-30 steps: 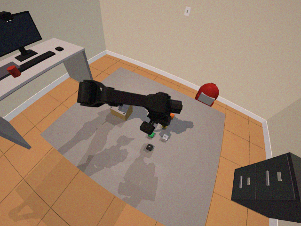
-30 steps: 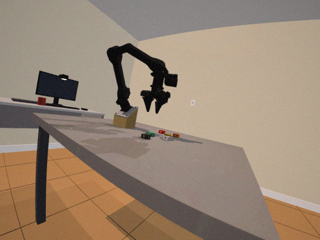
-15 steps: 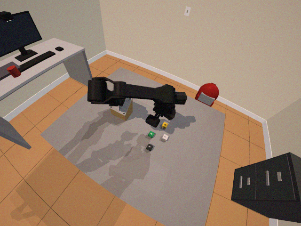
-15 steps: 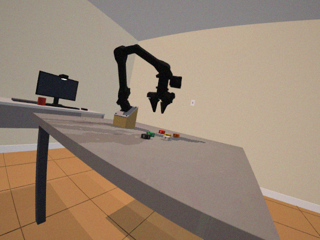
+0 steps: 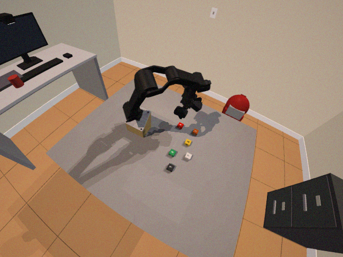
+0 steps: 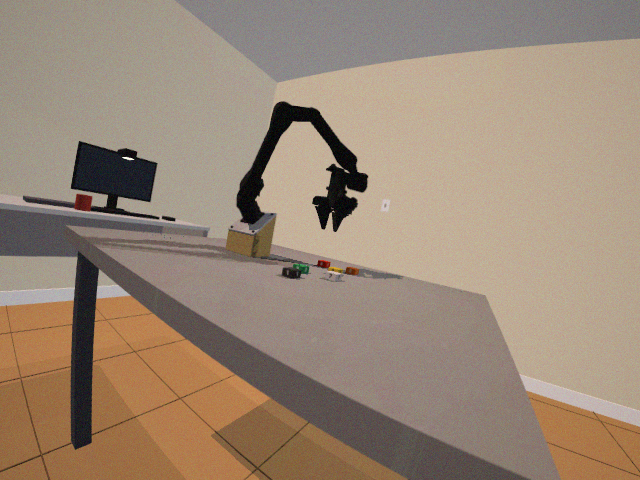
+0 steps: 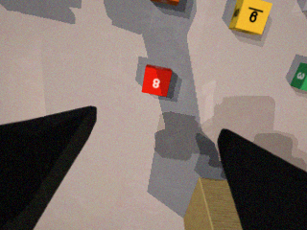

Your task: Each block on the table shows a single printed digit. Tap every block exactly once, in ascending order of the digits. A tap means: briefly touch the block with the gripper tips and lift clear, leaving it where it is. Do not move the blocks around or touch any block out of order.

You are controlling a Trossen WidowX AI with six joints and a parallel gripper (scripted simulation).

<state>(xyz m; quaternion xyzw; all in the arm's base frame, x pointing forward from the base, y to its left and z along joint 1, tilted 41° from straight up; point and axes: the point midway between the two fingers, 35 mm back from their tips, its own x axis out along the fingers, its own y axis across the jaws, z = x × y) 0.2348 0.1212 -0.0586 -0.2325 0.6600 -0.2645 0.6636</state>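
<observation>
Right now my gripper tip is 60 mm short of the black block, 280 mm to the left of it and 120 mm above it. Also, from my gripper tip: orange block: 110 mm ahead, 10 mm to the left, 120 mm below; red block: 120 mm below; yellow block: 90 mm ahead, 90 mm to the right, 120 mm below.
</observation>
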